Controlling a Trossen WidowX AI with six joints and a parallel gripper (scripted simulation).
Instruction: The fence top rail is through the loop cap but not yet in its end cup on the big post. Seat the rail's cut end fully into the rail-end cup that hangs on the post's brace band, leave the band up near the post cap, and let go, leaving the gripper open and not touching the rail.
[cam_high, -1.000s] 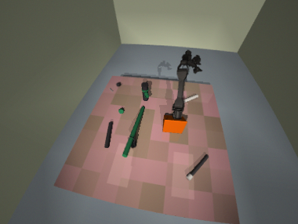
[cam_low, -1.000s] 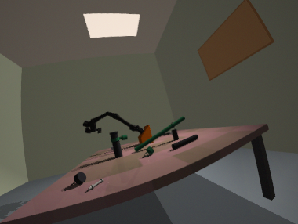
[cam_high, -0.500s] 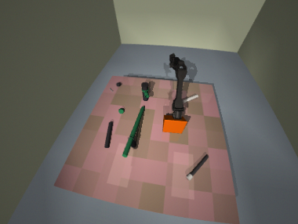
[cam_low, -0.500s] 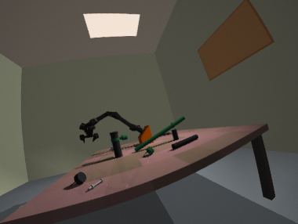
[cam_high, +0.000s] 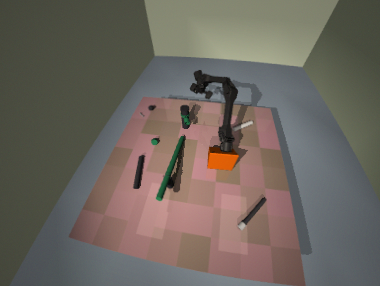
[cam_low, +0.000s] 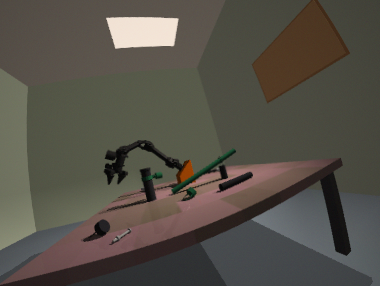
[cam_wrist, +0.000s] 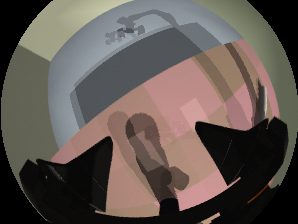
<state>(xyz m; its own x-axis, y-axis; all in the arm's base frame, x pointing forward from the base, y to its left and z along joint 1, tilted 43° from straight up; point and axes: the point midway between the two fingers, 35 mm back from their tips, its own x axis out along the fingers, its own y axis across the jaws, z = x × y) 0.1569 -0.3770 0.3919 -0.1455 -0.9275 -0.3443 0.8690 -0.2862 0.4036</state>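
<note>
The green rail-end cup is 120 mm ahead of my gripper tip, 290 mm to the left of it and 10 mm below it. The rest, counted from my gripper tip: grey bolt 550 mm ahead, 100 mm to the left, 140 mm below; then white rod 350 mm behind, 230 mm to the left, 130 mm below; then dark tube 430 mm ahead, 670 mm to the left, 130 mm below.
</note>
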